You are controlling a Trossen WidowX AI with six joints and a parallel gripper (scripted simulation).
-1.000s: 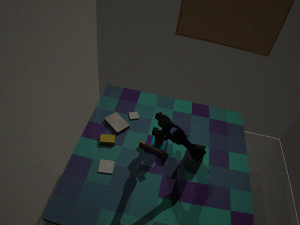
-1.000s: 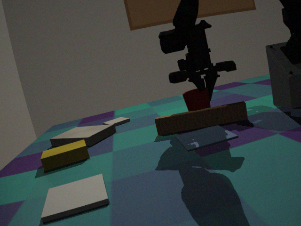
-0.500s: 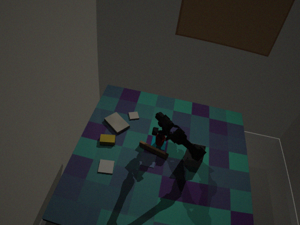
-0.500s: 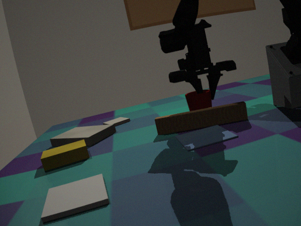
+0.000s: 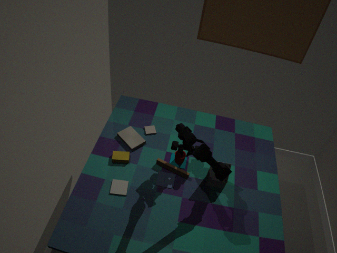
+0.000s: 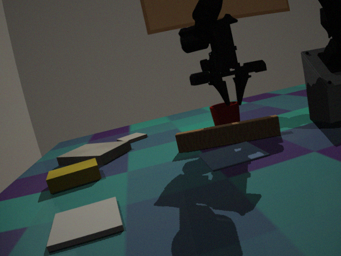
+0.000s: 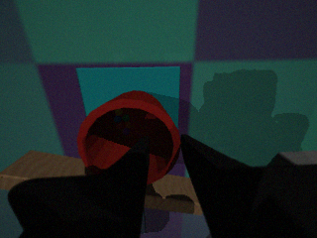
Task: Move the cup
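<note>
Now: gripper tip 30 mm short of the cup and 20 mm above it. Also, from my gripper tip: wooden bar: 80 mm to the left, 60 mm ahead, 50 mm below; pale blue pad: 170 mm to the left, 80 mm ahead, 70 mm below; grey slab: 390 mm ahead, 100 mm to the right, 50 mm below.
</note>
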